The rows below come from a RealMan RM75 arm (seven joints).
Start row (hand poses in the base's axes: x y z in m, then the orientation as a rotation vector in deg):
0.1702 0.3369 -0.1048 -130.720 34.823 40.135
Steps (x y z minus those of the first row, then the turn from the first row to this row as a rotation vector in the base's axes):
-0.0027 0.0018 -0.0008 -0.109 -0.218 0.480
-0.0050 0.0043 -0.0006 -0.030 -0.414 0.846
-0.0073 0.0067 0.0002 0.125 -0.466 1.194
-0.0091 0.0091 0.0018 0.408 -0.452 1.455
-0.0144 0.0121 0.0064 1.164 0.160 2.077
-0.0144 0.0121 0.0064 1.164 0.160 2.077
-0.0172 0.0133 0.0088 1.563 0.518 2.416
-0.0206 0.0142 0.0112 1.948 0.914 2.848
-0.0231 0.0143 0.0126 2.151 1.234 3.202
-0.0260 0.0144 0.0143 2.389 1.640 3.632
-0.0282 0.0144 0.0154 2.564 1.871 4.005
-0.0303 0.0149 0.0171 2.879 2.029 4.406
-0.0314 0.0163 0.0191 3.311 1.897 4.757
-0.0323 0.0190 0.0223 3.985 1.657 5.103
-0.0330 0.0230 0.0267 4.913 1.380 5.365
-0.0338 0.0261 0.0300 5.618 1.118 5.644
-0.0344 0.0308 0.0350 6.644 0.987 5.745
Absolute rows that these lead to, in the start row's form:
0.1675 0.3387 -0.1056 -131.085 34.244 40.091
0.1652 0.3412 -0.1054 -131.219 33.710 40.047
0.1629 0.3436 -0.1046 -131.242 33.227 40.176
0.1611 0.3460 -0.1030 -131.093 32.811 40.361
0.1558 0.3490 -0.0984 -130.531 32.052 41.492
0.1558 0.3490 -0.0984 -130.531 32.052 41.492
0.1530 0.3502 -0.0960 -130.228 31.655 42.133
0.1496 0.3511 -0.0936 -129.965 31.179 42.859
0.1471 0.3512 -0.0922 -129.853 30.840 43.432
0.1442 0.3513 -0.0905 -129.718 30.438 44.146
0.1420 0.3513 -0.0894 -129.656 30.048 44.617
0.1399 0.3518 -0.0877 -129.491 29.528 45.034
0.1388 0.3532 -0.0857 -129.262 28.878 45.100
0.1379 0.3559 -0.0825 -128.828 28.073 45.066
0.1372 0.3599 -0.0781 -128.128 27.232 44.980
0.1364 0.3630 -0.0748 -127.638 26.483 44.891
0.1358 0.3677 -0.0698 -126.744 25.848 44.908

